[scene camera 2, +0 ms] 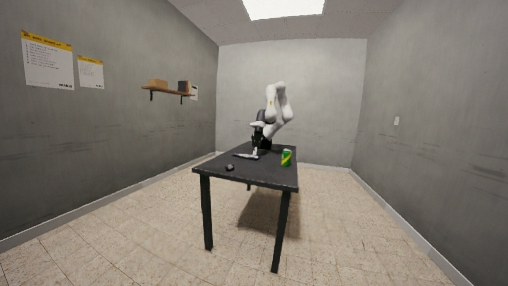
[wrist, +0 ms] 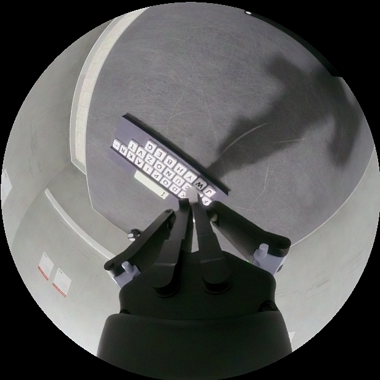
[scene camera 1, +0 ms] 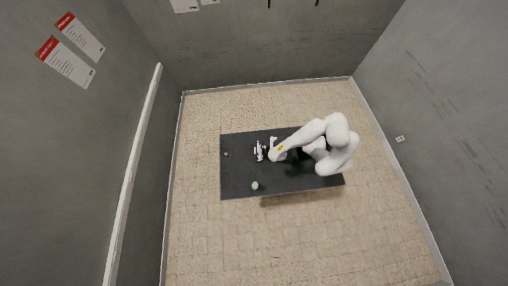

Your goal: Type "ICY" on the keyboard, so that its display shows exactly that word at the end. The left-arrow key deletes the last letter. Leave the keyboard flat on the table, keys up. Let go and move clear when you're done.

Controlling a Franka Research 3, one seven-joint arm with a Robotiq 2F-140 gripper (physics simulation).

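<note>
The keyboard [scene camera 1: 259, 156] [scene camera 2: 242, 156] [wrist: 129, 128] lies flat on the black table [scene camera 1: 232, 180] [scene camera 2: 270, 172] [wrist: 170, 65], its white letter keys facing up. In the wrist view its pale display [wrist: 150, 184] shows the letter "I". My gripper [scene camera 2: 255, 152] [wrist: 192, 194] is shut with nothing between its fingers and points down at the keyboard. In the wrist view the fingertips overlap the keys near C and X, beside W and F. They partly cover C and hide nearby keys. I cannot tell whether they touch a key.
A green and yellow can [scene camera 1: 255, 185] [scene camera 2: 286, 157] stands near one long edge of the table. A small dark object [scene camera 1: 226, 154] [scene camera 2: 229, 167] [wrist: 134, 234] lies near the table's end, beyond the keyboard from the arm. A wall shelf [scene camera 2: 167, 91] holds boxes, away from the table.
</note>
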